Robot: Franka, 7 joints.
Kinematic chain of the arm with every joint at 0, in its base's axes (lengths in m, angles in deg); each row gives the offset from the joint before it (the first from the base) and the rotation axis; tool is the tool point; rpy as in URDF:
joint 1: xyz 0 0 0.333 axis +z
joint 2: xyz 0 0 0 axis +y
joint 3: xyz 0 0 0.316 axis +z
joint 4: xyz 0.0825 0 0 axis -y
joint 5: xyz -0.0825 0 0.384 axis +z
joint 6: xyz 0 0 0 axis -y
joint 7: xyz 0.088 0 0 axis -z
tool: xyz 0 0 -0.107 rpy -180 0 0
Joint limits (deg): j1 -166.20..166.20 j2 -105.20..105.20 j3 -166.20..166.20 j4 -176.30..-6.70 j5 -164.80..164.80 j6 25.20..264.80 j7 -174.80..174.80
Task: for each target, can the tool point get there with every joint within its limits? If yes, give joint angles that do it. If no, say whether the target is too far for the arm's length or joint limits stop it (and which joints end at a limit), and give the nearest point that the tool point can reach.
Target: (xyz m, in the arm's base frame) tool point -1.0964 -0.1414 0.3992
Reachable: no: too far | nearest point -0.8493 -0.1095 0.3843 | short by 0.250 m
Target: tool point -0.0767 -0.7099 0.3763
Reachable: yes | joints -118.95 67.73 76.06 -52.79 -98.81 47.02 62.91
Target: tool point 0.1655 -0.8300 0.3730
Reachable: yes | joints -64.58 86.42 -92.09 -19.53 32.14 125.71 104.72
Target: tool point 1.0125 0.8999 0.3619
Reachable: no: too far | nearest point 0.6411 0.5698 0.3513 | short by 0.497 m
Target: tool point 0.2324 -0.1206 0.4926
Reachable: yes | joints 118.86 40.17 -132.02 -146.95 131.94 227.00 7.85
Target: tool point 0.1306 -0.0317 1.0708
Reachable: yes | joints -121.02 -48.47 4.71 -72.95 -103.77 179.55 -48.24
